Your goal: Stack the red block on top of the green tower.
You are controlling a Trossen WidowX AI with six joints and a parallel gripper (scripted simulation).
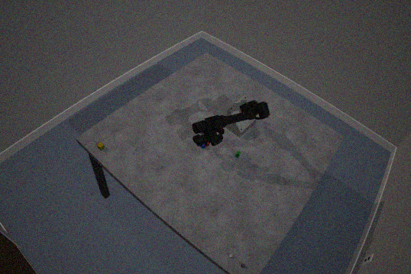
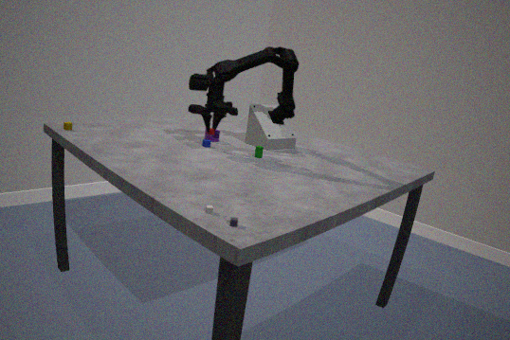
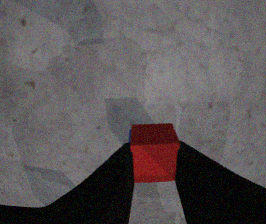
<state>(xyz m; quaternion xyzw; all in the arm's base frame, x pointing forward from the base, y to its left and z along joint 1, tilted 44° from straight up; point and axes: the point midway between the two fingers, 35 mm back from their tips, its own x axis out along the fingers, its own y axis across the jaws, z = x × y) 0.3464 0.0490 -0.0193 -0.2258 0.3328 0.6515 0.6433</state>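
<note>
My gripper tip is now 5 cm above the blue cube, 3 cm to the left of it and 1 cm past it. From my gripper tip the other things lie so: yellow cube 49 cm ahead, 40 cm to the right, 5 cm below; red block right at my gripper tip; purple cube 13 cm to the right, 10 cm behind, 4 cm below.
</note>
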